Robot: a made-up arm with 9 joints. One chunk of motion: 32 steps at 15 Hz.
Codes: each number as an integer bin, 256 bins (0 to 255) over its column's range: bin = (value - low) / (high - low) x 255, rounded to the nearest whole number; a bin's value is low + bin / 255 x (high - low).
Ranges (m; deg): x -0.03..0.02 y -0.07..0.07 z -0.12..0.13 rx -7..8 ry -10..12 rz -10..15
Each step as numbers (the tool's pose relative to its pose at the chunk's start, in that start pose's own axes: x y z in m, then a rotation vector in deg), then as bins.
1 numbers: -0.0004 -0.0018 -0.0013 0.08 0.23 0.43
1 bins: 151 124 121 120 119 106
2 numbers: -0.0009 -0.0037 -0.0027 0.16 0.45 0.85
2 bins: 148 121 120 122 121 111
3 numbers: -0.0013 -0.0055 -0.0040 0.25 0.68 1.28
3 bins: 146 117 118 123 124 115
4 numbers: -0.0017 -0.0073 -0.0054 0.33 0.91 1.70
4 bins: 144 114 117 125 126 119
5 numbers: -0.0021 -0.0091 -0.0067 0.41 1.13 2.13
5 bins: 142 111 116 126 129 124
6 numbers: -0.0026 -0.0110 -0.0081 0.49 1.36 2.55
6 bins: 140 107 114 127 132 128
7 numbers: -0.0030 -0.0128 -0.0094 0.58 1.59 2.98
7 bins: 138 104 113 129 134 132
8 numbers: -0.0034 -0.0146 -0.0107 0.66 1.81 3.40
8 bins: 136 101 111 130 137 137
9 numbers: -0.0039 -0.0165 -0.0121 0.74 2.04 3.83
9 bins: 133 97 110 132 140 141
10 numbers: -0.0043 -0.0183 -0.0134 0.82 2.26 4.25
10 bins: 131 94 109 133 142 145
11 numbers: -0.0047 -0.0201 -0.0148 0.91 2.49 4.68
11 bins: 129 91 107 134 145 150
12 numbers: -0.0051 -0.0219 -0.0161 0.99 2.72 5.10
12 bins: 127 88 106 136 147 154
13 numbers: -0.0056 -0.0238 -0.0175 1.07 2.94 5.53
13 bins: 124 84 105 137 150 158
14 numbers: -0.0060 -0.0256 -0.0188 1.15 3.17 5.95
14 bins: 122 81 103 139 153 163
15 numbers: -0.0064 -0.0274 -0.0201 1.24 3.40 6.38
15 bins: 120 78 102 140 155 167
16 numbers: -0.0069 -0.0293 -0.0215 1.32 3.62 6.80
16 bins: 118 74 100 141 158 171
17 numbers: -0.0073 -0.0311 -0.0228 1.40 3.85 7.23
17 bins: 116 71 99 143 161 176
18 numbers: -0.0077 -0.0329 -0.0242 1.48 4.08 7.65
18 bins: 114 68 98 144 163 180
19 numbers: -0.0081 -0.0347 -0.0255 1.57 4.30 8.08
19 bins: 112 64 96 146 166 184
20 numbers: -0.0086 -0.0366 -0.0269 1.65 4.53 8.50
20 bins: 109 61 95 147 168 189
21 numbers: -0.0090 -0.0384 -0.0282 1.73 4.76 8.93
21 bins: 107 58 94 148 171 193
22 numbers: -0.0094 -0.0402 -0.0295 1.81 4.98 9.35
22 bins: 105 54 92 150 174 197
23 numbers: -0.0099 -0.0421 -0.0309 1.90 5.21 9.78
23 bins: 103 51 91 151 176 202
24 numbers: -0.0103 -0.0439 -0.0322 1.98 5.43 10.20
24 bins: 100 48 90 153 179 206
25 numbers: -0.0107 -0.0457 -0.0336 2.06 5.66 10.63
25 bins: 98 44 88 154 182 210
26 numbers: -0.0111 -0.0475 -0.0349 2.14 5.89 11.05
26 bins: 96 41 87 155 184 215
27 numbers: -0.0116 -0.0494 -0.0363 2.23 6.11 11.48
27 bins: 94 38 85 157 187 219
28 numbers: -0.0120 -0.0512 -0.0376 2.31 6.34 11.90
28 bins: 92 34 84 158 189 223
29 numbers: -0.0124 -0.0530 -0.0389 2.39 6.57 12.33
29 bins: 90 31 83 160 192 228
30 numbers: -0.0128 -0.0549 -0.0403 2.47 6.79 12.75
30 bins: 88 28 81 161 195 232
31 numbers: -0.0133 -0.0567 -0.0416 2.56 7.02 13.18
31 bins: 85 24 80 163 197 236
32 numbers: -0.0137 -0.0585 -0.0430 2.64 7.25 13.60
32 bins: 83 21 79 164 200 241
